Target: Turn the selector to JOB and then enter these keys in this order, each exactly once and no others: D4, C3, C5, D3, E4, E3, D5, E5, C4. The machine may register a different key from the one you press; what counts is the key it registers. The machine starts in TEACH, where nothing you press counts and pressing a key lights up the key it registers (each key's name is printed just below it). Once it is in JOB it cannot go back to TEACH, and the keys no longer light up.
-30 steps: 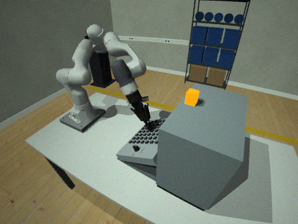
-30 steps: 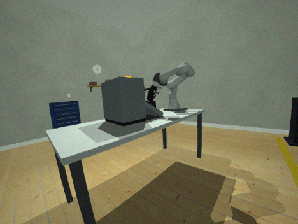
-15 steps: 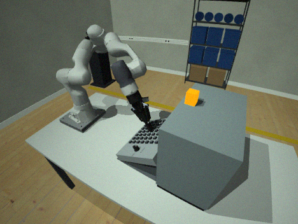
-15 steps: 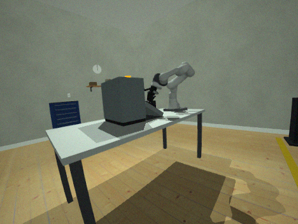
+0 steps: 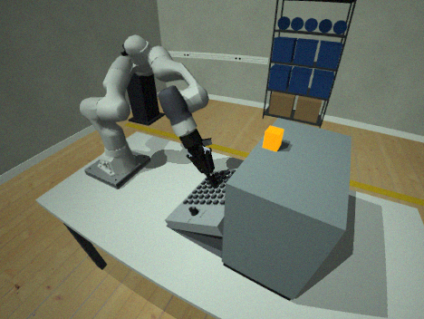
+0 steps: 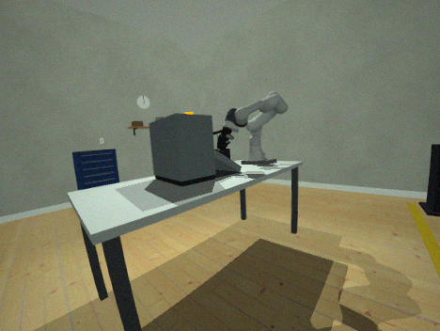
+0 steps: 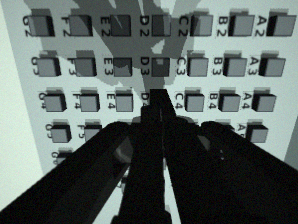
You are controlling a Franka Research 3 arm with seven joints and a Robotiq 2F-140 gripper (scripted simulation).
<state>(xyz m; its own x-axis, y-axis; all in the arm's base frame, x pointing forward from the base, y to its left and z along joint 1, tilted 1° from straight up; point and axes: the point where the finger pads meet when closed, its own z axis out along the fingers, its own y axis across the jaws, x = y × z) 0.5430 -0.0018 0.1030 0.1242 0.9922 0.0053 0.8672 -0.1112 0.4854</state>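
The key lies 50 mm ahead of my hand, 10 mm to the right of it and 10 mm below it. Also, from my hand: selector knob 160 mm to the right, 20 mm below.
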